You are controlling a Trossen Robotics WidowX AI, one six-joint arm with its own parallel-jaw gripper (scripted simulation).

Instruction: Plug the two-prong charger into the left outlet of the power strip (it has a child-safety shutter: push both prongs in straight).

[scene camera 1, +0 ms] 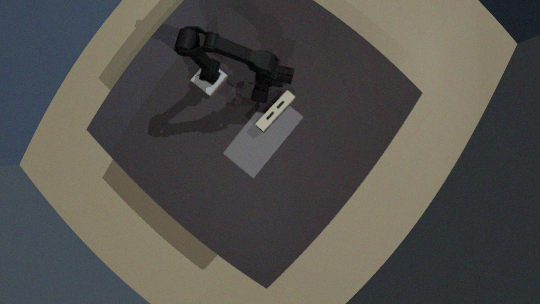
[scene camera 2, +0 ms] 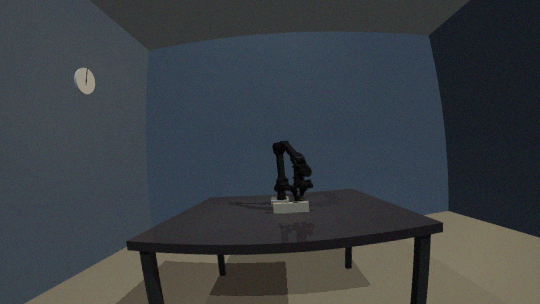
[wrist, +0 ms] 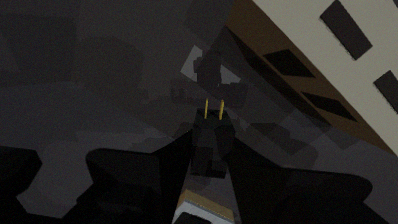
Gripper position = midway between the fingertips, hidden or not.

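A two-prong charger: my gripper (wrist: 209,134) holds it.
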